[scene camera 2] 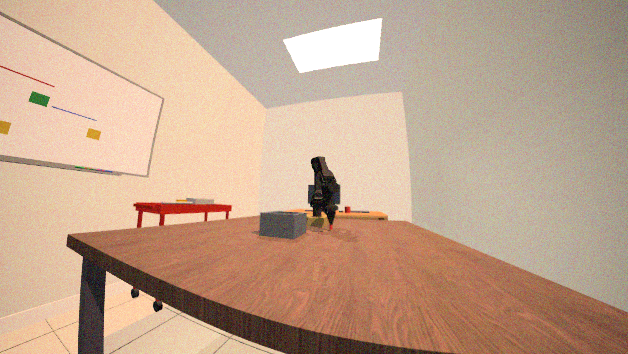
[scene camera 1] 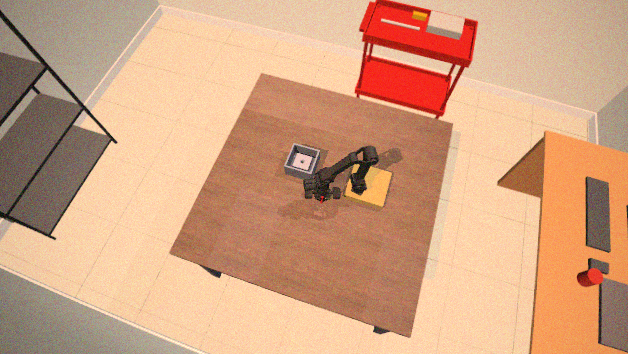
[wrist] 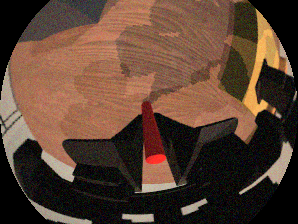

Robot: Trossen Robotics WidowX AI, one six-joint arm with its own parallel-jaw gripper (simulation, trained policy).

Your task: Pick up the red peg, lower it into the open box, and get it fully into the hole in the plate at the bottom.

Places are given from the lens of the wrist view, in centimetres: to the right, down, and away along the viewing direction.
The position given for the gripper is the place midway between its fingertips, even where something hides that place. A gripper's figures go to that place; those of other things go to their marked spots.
gripper [wrist: 148,117]: 0, 1, 10
red peg [wrist: 154,153]: 0, 3, 5
